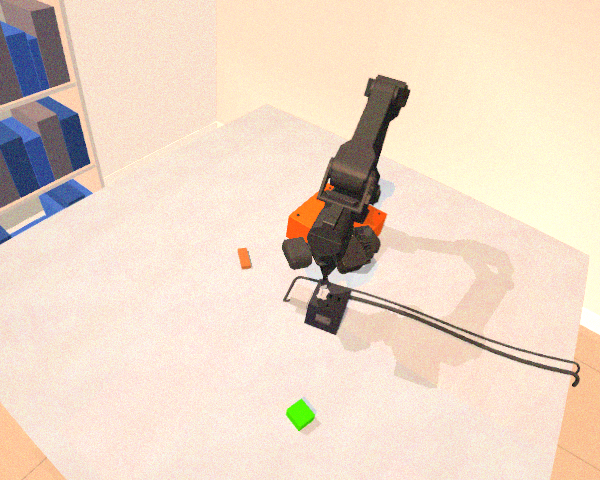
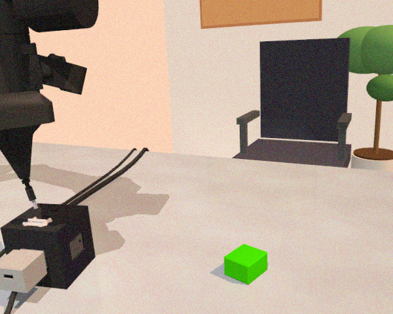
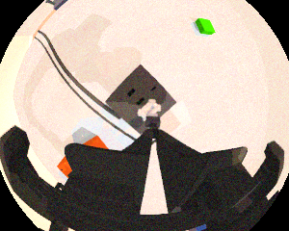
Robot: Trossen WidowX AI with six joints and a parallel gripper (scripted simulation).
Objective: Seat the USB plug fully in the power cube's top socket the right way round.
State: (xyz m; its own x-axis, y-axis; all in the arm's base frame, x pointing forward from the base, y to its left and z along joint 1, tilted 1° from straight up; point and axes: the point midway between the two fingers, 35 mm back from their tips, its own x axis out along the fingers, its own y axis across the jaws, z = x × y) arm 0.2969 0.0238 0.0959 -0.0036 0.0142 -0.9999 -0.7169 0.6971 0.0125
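My gripper tip is now 20 mm above the small USB plug. The rest, counted from my gripper tip: pale socket: 70 mm below, 10 mm to the left; green cube: 240 mm ahead, 120 mm below, 70 mm to the left.
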